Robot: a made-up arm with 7 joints. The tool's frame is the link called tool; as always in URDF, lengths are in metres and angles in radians. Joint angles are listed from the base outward.
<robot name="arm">
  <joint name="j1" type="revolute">
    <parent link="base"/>
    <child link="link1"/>
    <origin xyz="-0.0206 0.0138 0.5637"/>
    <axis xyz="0 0 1"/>
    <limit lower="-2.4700" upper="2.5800"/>
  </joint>
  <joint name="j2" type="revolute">
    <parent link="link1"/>
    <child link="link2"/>
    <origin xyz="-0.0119 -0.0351 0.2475" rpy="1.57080 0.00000 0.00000"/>
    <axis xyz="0 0 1"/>
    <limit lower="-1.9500" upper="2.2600"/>
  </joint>
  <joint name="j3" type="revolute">
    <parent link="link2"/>
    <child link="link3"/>
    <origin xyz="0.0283 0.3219 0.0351" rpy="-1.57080 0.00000 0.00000"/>
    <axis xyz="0 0 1"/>
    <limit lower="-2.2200" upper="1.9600"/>
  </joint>
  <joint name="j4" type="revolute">
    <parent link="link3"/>
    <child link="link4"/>
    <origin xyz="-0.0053 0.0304 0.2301" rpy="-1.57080 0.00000 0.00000"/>
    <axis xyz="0 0 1"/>
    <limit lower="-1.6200" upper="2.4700"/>
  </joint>
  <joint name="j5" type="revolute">
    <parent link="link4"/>
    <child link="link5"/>
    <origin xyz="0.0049 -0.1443 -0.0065" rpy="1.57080 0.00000 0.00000"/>
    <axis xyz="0 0 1"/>
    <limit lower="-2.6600" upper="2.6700"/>
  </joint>
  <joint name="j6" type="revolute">
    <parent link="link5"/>
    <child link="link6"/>
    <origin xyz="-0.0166 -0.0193 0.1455" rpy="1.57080 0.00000 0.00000"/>
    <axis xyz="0 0 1"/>
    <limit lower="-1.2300" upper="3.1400"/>
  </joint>
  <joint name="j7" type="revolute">
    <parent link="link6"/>
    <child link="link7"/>
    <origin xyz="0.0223 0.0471 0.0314" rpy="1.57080 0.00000 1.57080"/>
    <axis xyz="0 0 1"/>
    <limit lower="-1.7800" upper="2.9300"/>
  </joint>
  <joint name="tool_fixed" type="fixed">
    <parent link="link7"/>
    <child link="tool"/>
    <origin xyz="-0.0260 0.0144 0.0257" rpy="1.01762 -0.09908 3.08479"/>
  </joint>
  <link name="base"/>
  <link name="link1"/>
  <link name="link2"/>
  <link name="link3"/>
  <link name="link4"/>
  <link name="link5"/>
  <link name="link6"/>
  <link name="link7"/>
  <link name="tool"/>
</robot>
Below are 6 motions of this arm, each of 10 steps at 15 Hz.
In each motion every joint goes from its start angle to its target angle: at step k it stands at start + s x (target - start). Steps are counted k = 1, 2, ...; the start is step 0. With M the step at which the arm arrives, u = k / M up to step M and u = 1 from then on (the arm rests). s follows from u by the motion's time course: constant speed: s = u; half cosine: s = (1 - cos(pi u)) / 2; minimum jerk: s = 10 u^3 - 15 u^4 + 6 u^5.
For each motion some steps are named. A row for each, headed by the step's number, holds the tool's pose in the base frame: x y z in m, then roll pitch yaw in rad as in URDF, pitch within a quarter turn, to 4 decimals.
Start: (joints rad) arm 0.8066 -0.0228 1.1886 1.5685 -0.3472 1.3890 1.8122
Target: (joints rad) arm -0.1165 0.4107 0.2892 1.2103 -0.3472 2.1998 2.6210
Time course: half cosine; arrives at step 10
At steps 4, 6, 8, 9, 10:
4: -0.0110 0.2350 1.4925 2.2955 -0.0346 2.9041
6: -0.0034 0.1356 1.5561 1.8507 -0.1218 2.6335
8: -0.0650 0.0666 1.5852 1.5033 -0.0571 2.4818
9: -0.0915 0.0546 1.5886 1.4149 -0.0148 2.4370
10: -0.1012 0.0514 1.5893 1.3858 0.0021 2.4208

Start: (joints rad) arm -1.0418 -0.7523 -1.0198 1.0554 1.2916 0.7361 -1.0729
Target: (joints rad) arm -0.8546 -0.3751 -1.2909 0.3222 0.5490 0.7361 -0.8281
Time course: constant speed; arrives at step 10
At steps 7, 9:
7: 0.0161 -0.5116 1.5087 -0.5914 0.7197 -3.0379
9: 0.0250 -0.4262 1.5842 -0.3723 0.6046 -2.9640

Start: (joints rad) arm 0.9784 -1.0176 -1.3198 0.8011 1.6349 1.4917 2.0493
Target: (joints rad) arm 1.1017 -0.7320 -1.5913 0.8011 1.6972 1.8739 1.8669
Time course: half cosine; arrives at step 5
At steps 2, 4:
2: 0.5816 0.3645 1.2490 2.0324 -0.9887 2.1318
4: 0.4957 0.3058 1.3664 1.4956 -0.8659 2.3638

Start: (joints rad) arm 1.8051 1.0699 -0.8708 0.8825 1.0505 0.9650 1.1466
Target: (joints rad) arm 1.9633 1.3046 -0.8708 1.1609 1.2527 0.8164 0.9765
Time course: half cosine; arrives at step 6
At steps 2, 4, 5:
2: 0.4147 -0.4584 1.3187 1.1408 -0.4110 -2.6743
4: 0.4635 -0.4212 1.2523 1.1285 -0.3488 -2.4799
5: 0.4782 -0.4051 1.2281 1.1217 -0.3203 -2.4096

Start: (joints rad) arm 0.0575 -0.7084 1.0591 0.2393 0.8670 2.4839 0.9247
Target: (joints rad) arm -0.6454 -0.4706 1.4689 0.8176 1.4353 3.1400 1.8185
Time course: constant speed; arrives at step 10
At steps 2, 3, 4, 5, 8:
2: 0.5646 -0.0436 1.3962 -0.1757 -1.3588 -2.5973
3: 0.5441 -0.0639 1.3990 -0.5224 -1.2684 -2.2662
4: 0.5216 -0.0817 1.4014 -0.6993 -1.1644 -2.1110
5: 0.4975 -0.0967 1.4032 -0.8058 -1.0592 -2.0328
8: 0.4173 -0.1251 1.4051 -0.9905 -0.7701 -1.9783

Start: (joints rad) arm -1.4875 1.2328 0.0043 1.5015 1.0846 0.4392 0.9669
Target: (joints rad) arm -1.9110 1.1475 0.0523 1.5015 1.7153 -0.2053 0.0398
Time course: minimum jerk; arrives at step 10
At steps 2, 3, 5, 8, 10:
2: -0.0864 0.3996 1.3198 2.2496 0.4141 0.8643
3: -0.0631 0.3955 1.3187 2.2910 0.5093 0.8976
5: 0.0086 0.3766 1.3157 2.4341 0.8114 1.0748
8: 0.0953 0.3396 1.3147 2.7814 1.1747 1.5755
10: 0.1061 0.3338 1.3149 2.8680 1.2155 1.6893

